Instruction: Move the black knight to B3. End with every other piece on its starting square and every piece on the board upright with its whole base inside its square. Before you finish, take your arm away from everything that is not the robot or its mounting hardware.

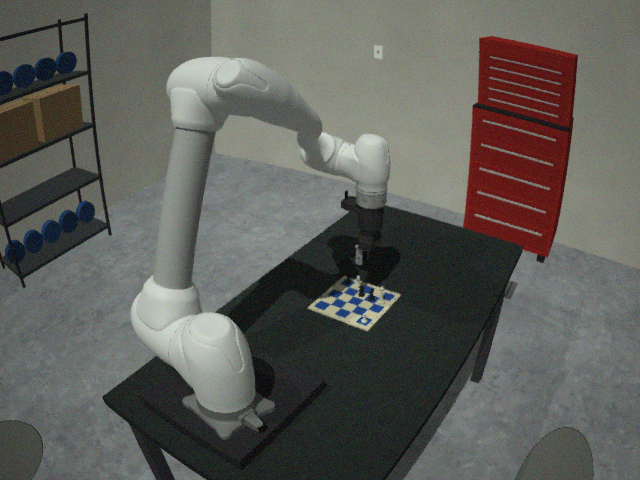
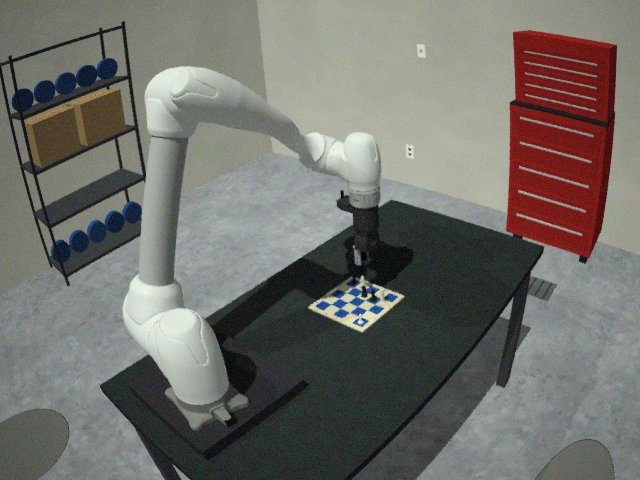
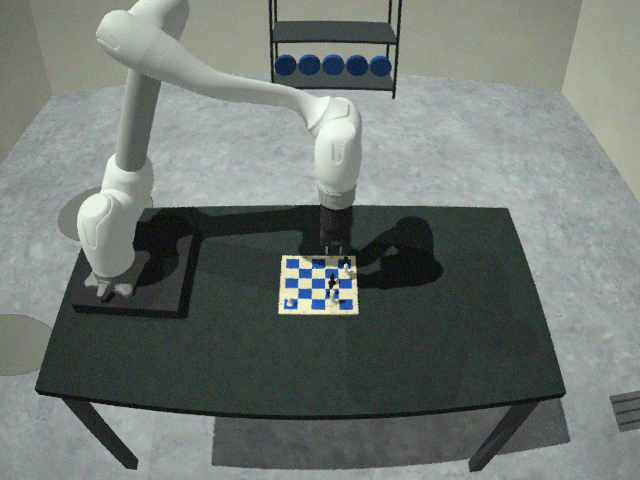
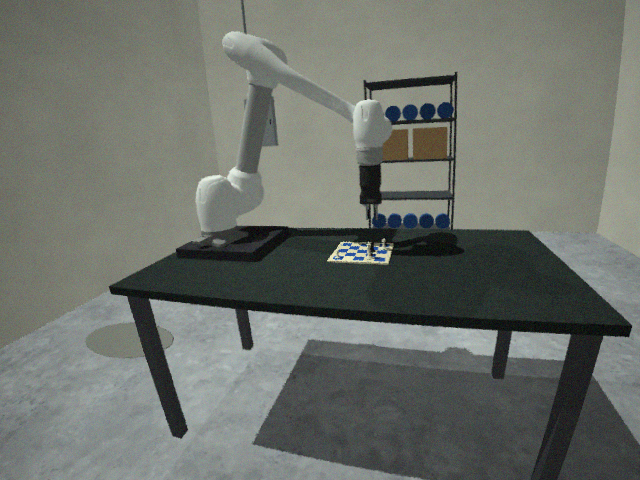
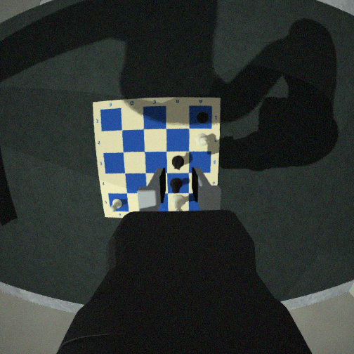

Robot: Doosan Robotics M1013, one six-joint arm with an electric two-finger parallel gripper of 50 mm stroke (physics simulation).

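Pixels of known places: gripper, fingertip midpoint: (image 1: 361, 261) (image 2: 361, 261) (image 3: 333, 251) (image 4: 372, 219); arm's base, origin of the base link: (image 1: 228, 406) (image 2: 206, 399) (image 3: 117, 271) (image 4: 221, 239).
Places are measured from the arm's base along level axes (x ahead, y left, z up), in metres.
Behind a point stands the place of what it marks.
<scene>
The board (image 5: 134, 162) (image 3: 305, 283) @[x 0.580, y 0.097, z -0.034 m] lies on the table. A black piece (image 5: 177, 161) (image 3: 331, 281) @[x 0.653, y 0.104, z -0.018 m] (image 1: 361, 290) @[x 0.649, y 0.108, z -0.012 m] (image 2: 363, 292) @[x 0.649, y 0.109, z -0.018 m] stands upright on B3; it appears to be the knight, though its shape is small. Another black piece (image 5: 176, 183) (image 1: 371, 296) @[x 0.653, y 0.069, z -0.020 m] stands on B4, a white piece (image 5: 178, 201) (image 3: 332, 297) @[x 0.666, y 0.034, z -0.003 m] on B5. A black piece (image 5: 202, 117) is on A1, a white piece (image 5: 202, 139) on A2, a white piece (image 5: 116, 204) on E5. My gripper (image 5: 178, 177) (image 4: 371, 214) @[x 0.654, y 0.117, z 0.091 m] (image 3: 333, 250) @[x 0.654, y 0.117, z 0.091 m] is partly open and empty, high above the board, clear of the pieces.
The dark table (image 3: 413, 335) @[x 0.902, y -0.036, z -0.040 m] carries the robot's mounting plate (image 3: 170, 289) @[x 0.205, y -0.029, z -0.002 m] at one end. A shelf rack (image 4: 454, 149) and a red tool cabinet (image 1: 522, 155) stand beyond the table. The arm's shadow falls across the tabletop and part of the board.
</scene>
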